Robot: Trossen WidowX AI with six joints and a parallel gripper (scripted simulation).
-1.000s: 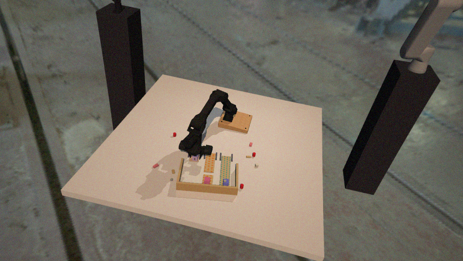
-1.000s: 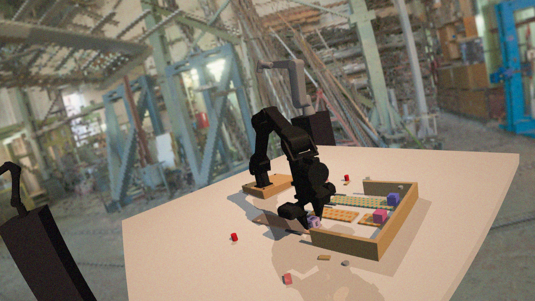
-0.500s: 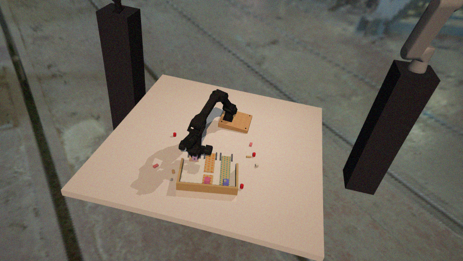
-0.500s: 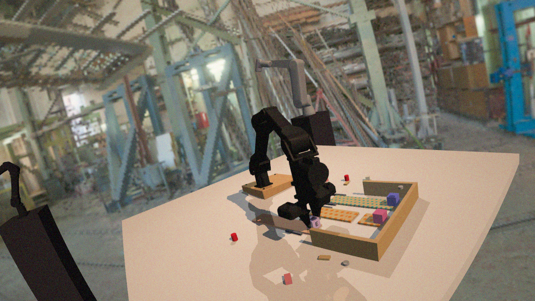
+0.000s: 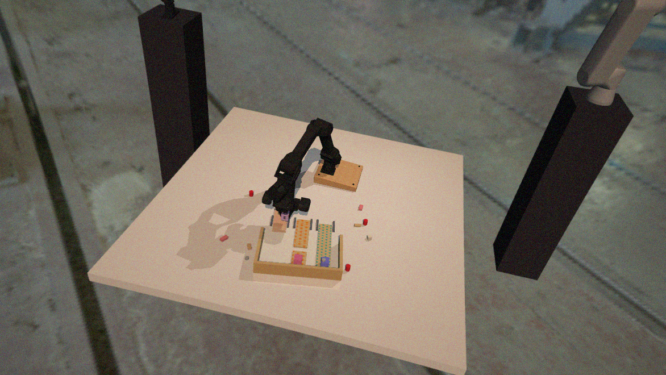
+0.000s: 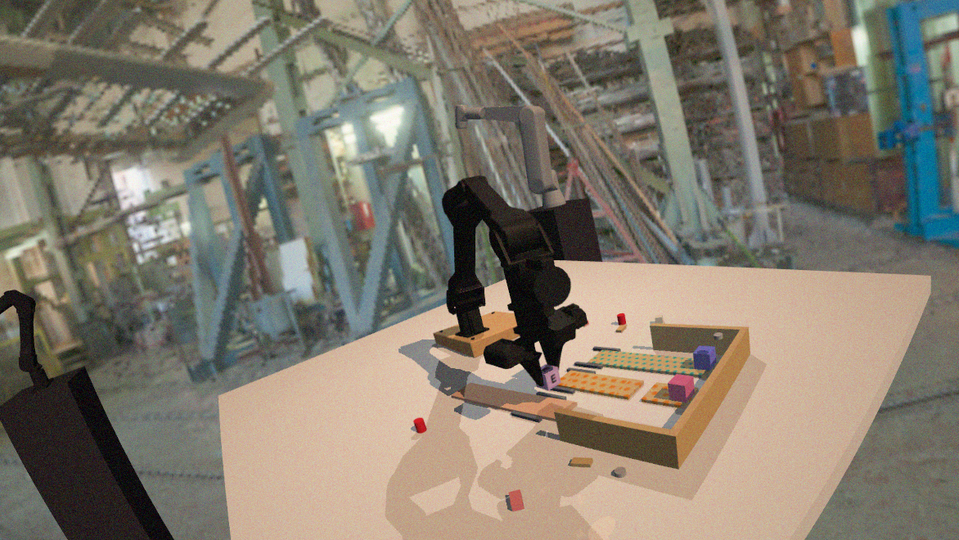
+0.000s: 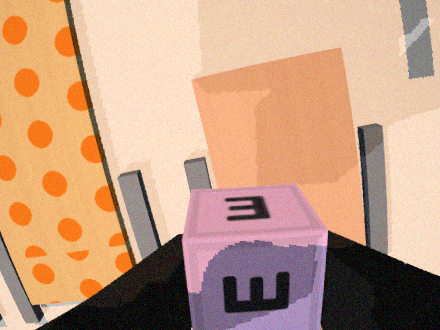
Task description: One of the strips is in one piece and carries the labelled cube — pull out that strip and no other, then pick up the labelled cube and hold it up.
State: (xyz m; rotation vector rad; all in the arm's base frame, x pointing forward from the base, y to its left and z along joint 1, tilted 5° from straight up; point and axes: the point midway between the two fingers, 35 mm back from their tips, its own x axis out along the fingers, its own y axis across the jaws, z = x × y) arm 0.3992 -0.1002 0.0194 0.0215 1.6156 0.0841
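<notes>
Right now the peach strip is 8 cm behind my gripper tip, 4 cm to the right of it and 4 cm below it. Round my gripper tip: labelled cube 1 cm above.
</notes>
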